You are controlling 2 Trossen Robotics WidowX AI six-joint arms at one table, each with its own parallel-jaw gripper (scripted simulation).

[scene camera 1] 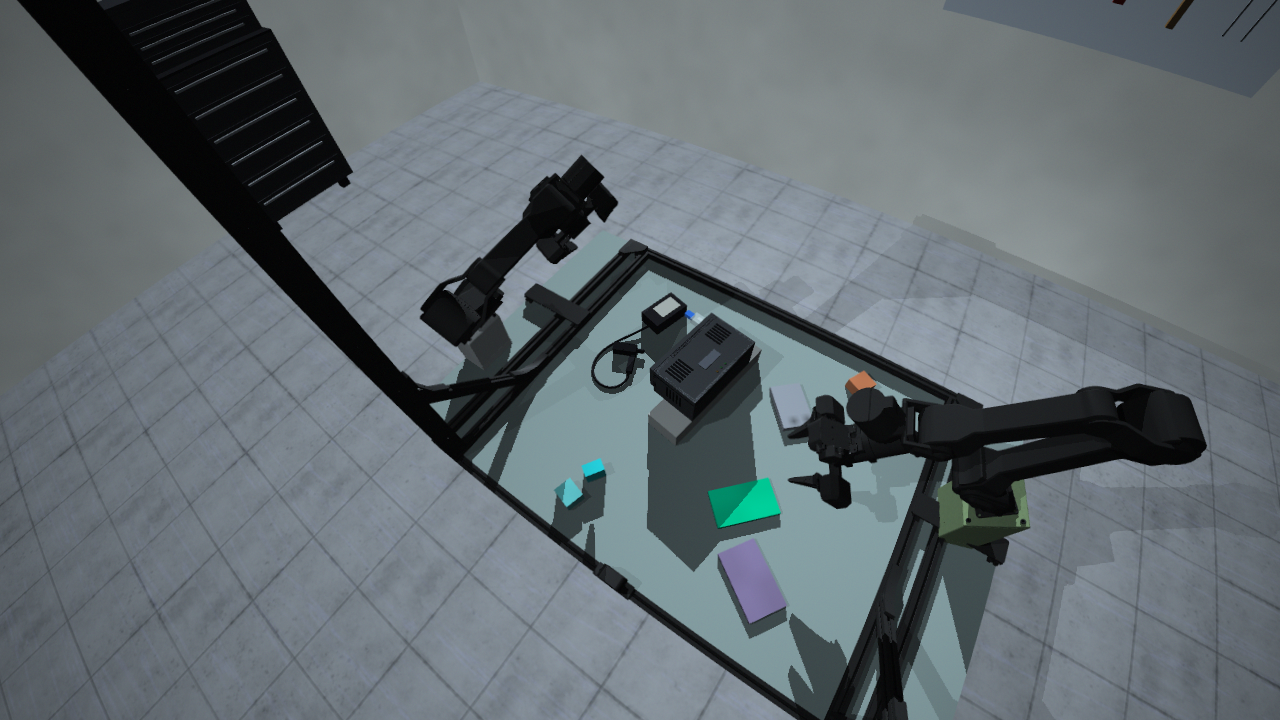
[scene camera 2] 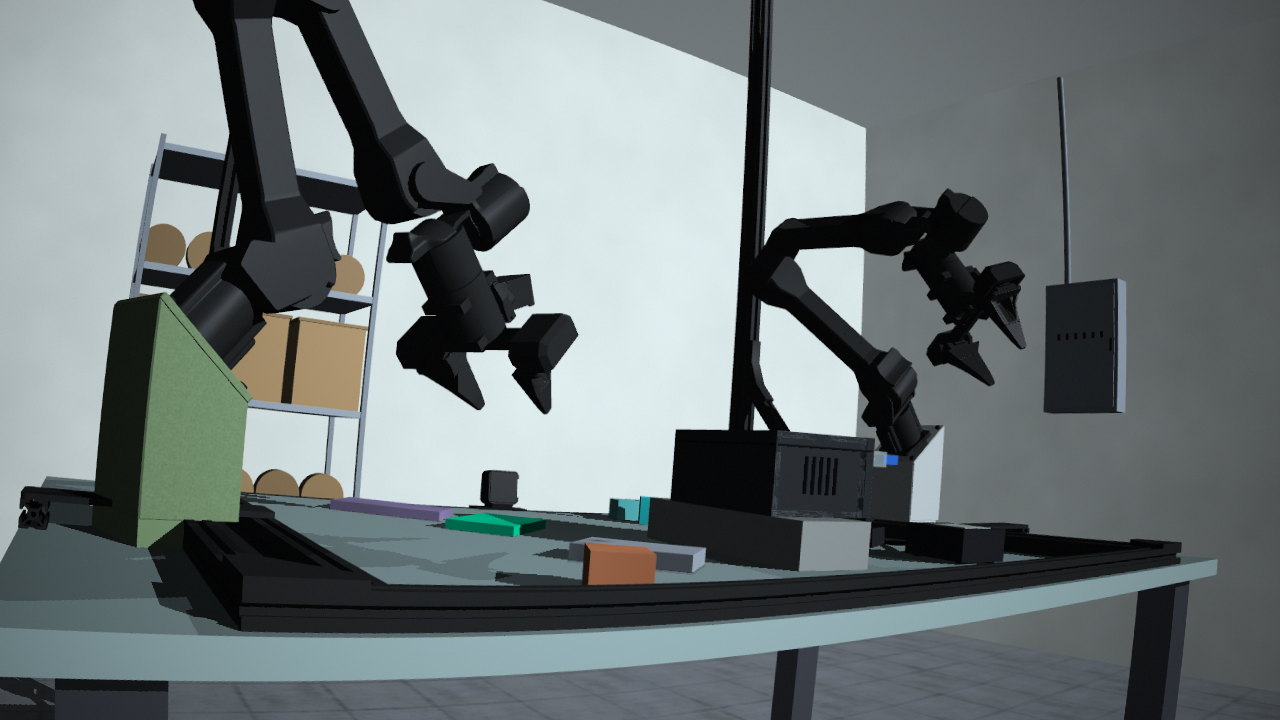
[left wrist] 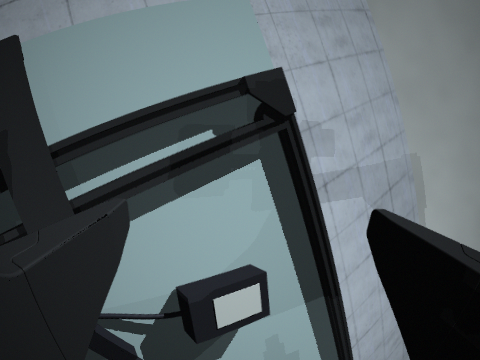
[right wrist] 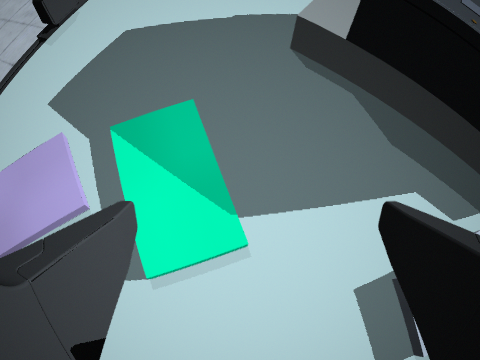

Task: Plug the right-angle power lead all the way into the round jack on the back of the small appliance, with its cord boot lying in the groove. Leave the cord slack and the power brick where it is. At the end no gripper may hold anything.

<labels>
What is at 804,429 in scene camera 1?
My right gripper.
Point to a pale grey slab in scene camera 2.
688,559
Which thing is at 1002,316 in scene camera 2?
My left gripper.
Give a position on a green slab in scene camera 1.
737,504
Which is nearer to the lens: the power brick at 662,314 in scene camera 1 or the purple slab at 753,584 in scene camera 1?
The purple slab.
</labels>
